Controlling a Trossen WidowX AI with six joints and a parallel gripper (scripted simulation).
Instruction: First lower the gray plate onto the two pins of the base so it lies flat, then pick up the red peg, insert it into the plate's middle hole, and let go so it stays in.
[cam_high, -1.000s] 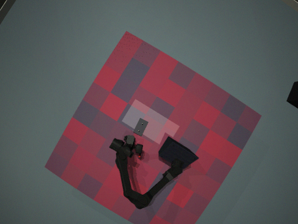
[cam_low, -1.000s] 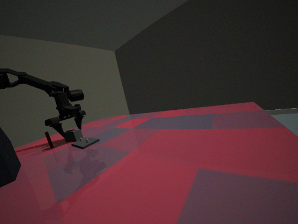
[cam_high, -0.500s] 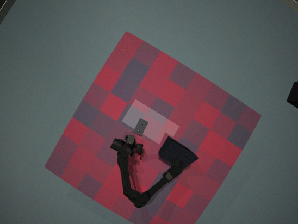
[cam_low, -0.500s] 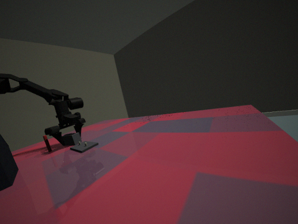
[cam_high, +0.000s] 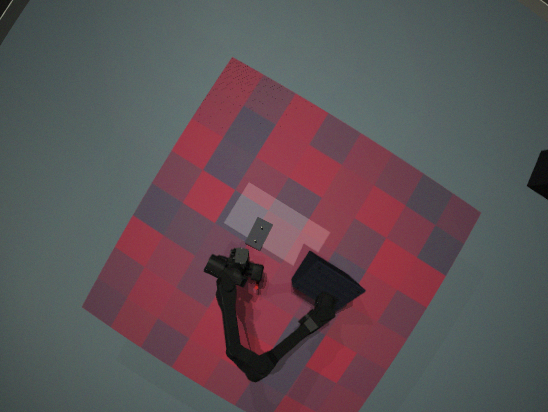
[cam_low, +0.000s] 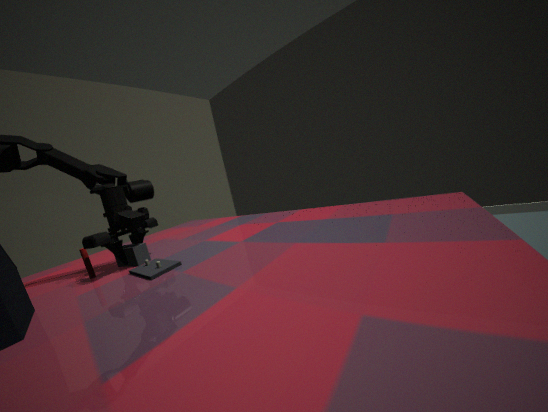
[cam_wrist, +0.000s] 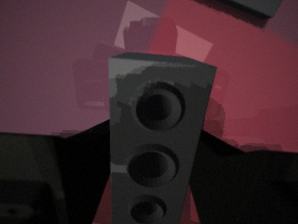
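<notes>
Right now the dark base is 14 cm to the right of my gripper tip. The rest, counted from my gripper tip: gray plate 3 cm above; then red peg 10 cm behind, 4 cm to the left, 3 cm above.
</notes>
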